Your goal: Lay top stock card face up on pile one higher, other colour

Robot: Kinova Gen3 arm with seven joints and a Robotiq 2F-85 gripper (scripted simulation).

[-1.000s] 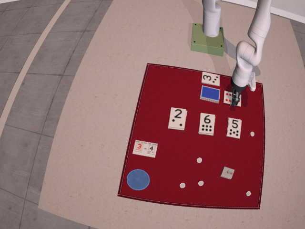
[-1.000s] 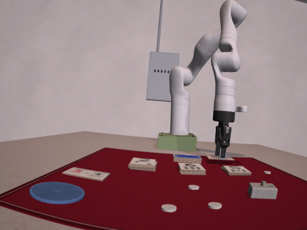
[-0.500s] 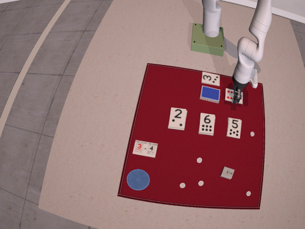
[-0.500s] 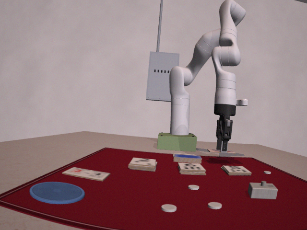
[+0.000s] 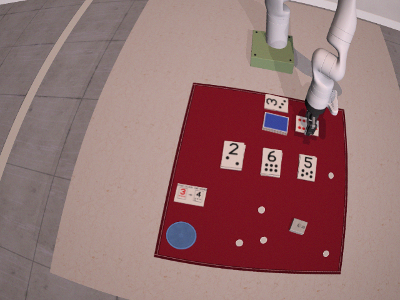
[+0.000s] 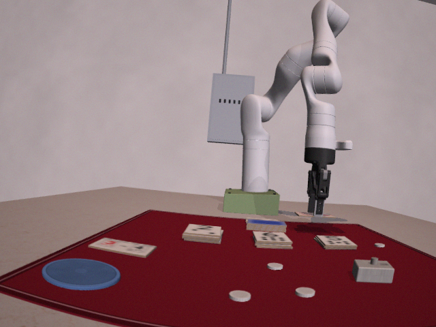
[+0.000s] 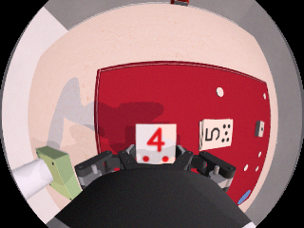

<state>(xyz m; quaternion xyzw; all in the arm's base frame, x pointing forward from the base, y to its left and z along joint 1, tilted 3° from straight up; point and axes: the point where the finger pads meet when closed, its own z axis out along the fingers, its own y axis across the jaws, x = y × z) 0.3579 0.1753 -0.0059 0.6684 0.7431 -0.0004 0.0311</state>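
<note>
Now: the red mat 200 mm ahead of my hand, 90 mm to the right of it and 60 mm below it. From my hand the other things lie so: grey knobbed block (340 mm ahead, 50 mm to the left, 30 mm below).
</note>
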